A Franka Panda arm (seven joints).
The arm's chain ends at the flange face. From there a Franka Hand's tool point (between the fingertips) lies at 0.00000 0.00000 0.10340 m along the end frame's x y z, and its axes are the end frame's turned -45 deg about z.
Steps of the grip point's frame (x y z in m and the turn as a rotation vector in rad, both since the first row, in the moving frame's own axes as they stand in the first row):
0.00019 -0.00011 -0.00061 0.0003 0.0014 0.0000
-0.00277 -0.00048 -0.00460 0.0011 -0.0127 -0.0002
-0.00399 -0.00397 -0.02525 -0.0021 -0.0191 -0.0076
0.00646 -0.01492 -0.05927 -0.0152 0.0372 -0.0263
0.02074 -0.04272 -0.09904 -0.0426 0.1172 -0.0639
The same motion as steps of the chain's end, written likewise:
-0.00002 -0.00009 -0.00061 0.0012 0.0008 0.0000
-0.00129 0.00077 -0.00459 -0.0082 -0.0098 -0.0002
-0.00439 -0.00154 -0.02523 -0.0150 -0.0120 -0.0076
-0.00979 -0.01346 -0.05919 0.0156 0.0371 -0.0263
-0.02701 -0.03906 -0.09824 0.0528 0.1130 -0.0639

